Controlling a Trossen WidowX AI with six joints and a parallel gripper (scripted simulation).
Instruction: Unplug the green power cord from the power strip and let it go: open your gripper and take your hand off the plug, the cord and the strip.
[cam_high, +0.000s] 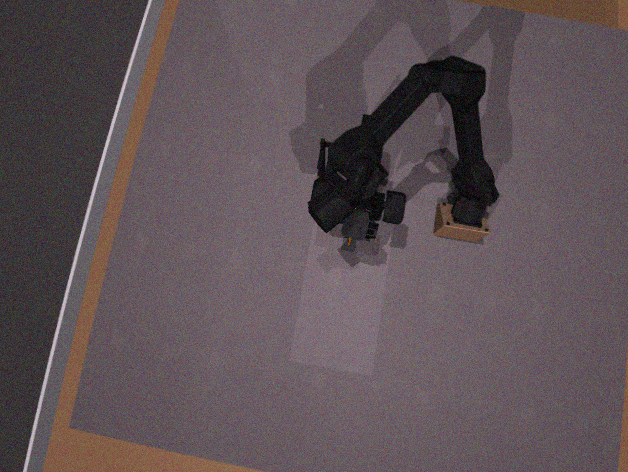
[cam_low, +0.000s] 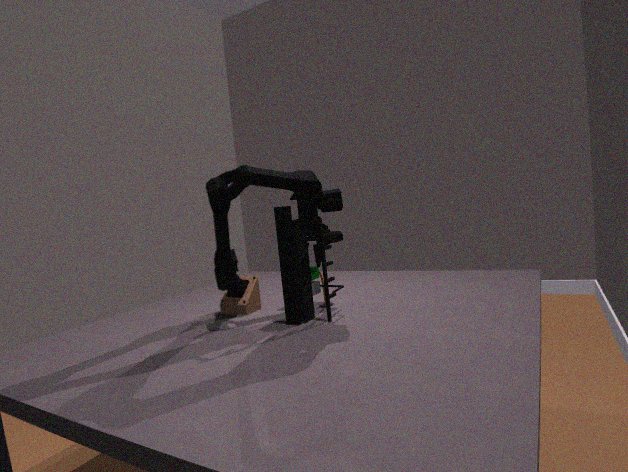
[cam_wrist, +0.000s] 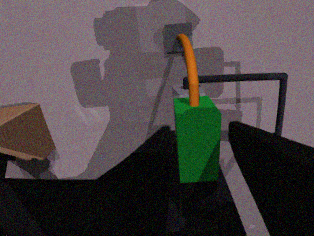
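My gripper tip is now 3 cm to the left of the green plug and 1 cm above it. Also, from my gripper tip: black upright post (13 cm to the right, 3 cm above).
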